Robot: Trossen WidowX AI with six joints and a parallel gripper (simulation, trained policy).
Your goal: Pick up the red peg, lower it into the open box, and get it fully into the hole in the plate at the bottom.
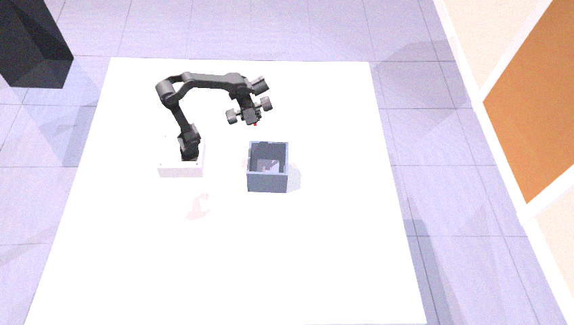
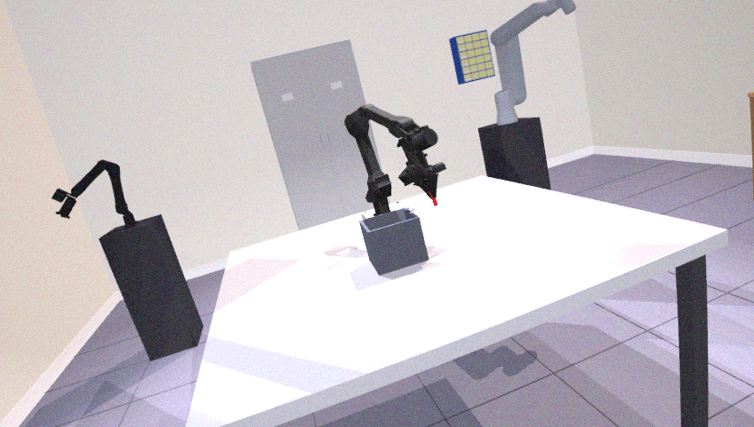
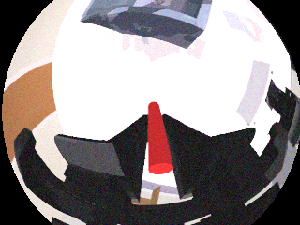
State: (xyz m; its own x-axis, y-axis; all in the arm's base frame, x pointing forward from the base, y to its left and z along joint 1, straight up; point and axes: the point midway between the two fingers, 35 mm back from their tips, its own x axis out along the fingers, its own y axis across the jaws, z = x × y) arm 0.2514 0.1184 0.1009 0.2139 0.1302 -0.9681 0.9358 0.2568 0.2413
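Right now my gripper tip is 60 mm short of the pale plate, 180 mm to the left of it and 100 mm above it. Round my gripper tip: red peg (10 mm above).
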